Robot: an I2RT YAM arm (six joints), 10 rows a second.
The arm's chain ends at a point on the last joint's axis. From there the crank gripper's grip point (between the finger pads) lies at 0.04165 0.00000 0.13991 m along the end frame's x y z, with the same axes.
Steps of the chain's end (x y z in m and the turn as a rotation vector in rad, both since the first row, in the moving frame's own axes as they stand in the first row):
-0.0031 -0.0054 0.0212 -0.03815 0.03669 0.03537
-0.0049 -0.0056 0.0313 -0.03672 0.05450 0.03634
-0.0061 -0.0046 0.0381 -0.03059 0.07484 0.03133
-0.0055 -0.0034 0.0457 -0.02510 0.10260 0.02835
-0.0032 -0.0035 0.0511 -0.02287 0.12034 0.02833
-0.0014 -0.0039 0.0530 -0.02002 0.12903 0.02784
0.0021 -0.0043 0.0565 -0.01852 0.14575 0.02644
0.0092 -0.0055 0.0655 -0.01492 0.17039 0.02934
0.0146 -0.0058 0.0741 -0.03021 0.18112 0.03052
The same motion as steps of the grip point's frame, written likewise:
0.0019 0.0015 0.0194 -0.03815 0.03669 0.03537
0.0025 0.0011 0.0287 -0.03672 0.05450 0.03634
0.0042 0.0011 0.0345 -0.03059 0.07484 0.03133
0.0085 0.0014 0.0406 -0.02510 0.10260 0.02835
0.0132 0.0010 0.0450 -0.02287 0.12034 0.02833
0.0162 0.0002 0.0464 -0.02002 0.12903 0.02784
0.0219 -0.0004 0.0489 -0.01852 0.14575 0.02644
0.0323 -0.0019 0.0564 -0.01492 0.17039 0.02934
0.0390 -0.0001 0.0642 -0.03021 0.18112 0.03052

